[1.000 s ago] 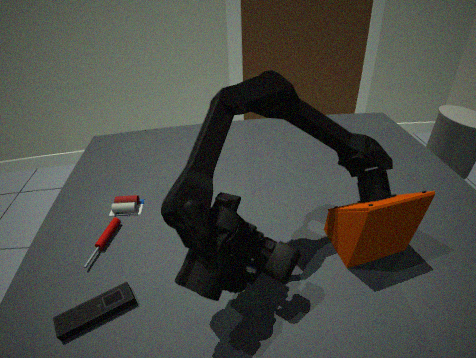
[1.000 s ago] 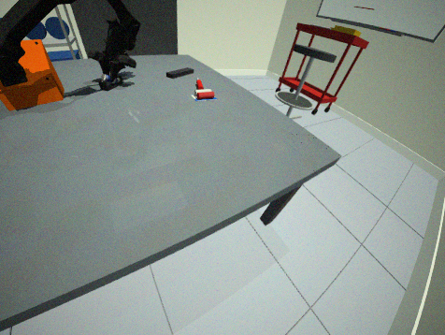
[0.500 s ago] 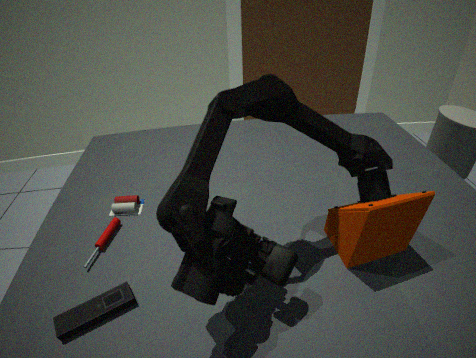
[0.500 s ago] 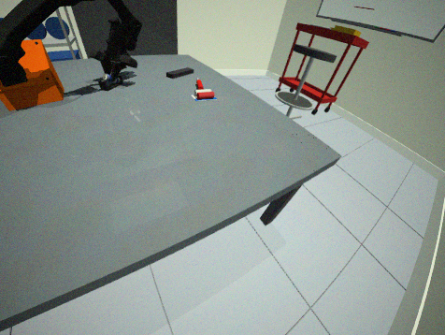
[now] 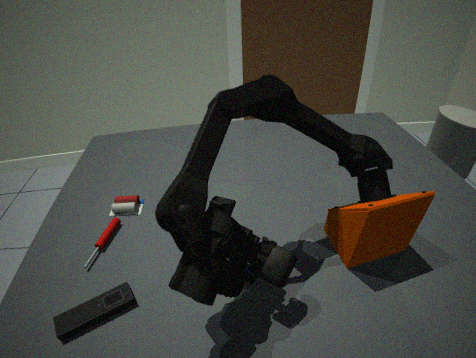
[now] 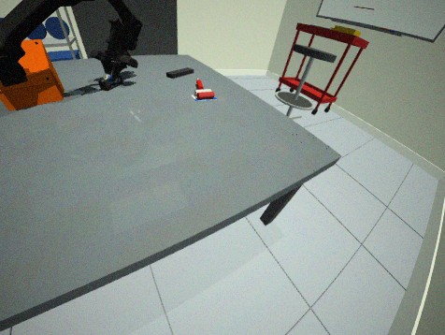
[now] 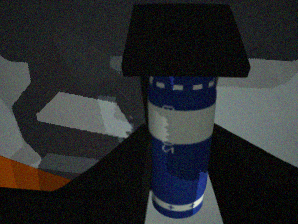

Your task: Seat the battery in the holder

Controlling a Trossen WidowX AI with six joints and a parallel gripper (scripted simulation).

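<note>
My gripper tip is now 1 cm below the battery. From my gripper tip the other things lie so: black remote 34 cm ahead, 2 cm to the left, 1 cm below; red-handled screwdriver 34 cm ahead, 15 cm to the right, 1 cm below.
</note>
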